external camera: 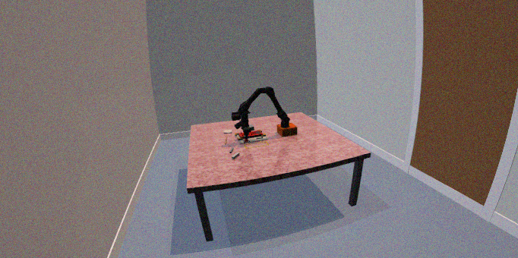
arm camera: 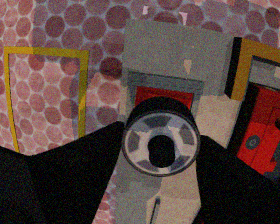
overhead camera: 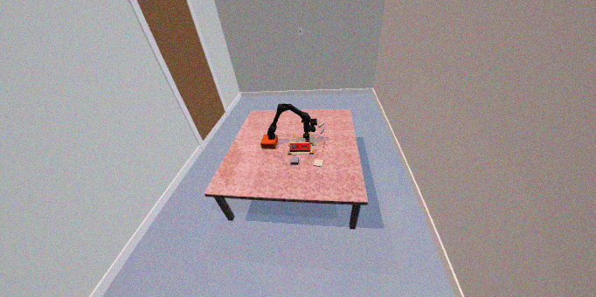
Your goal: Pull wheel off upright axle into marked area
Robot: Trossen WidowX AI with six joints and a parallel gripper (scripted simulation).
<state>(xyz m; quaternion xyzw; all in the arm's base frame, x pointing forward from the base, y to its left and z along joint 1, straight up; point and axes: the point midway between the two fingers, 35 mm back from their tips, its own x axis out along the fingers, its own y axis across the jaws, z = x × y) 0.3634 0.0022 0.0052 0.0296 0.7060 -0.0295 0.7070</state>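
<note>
Now: the dark wheel right at my gripper tip. Round my gripper tip: thin stick 15 cm ahead, 10 cm to the right, 4 cm below; then grey plate 6 cm behind, 10 cm to the right, 3 cm below; then grey block 12 cm behind, 29 cm to the right, 2 cm below.
</note>
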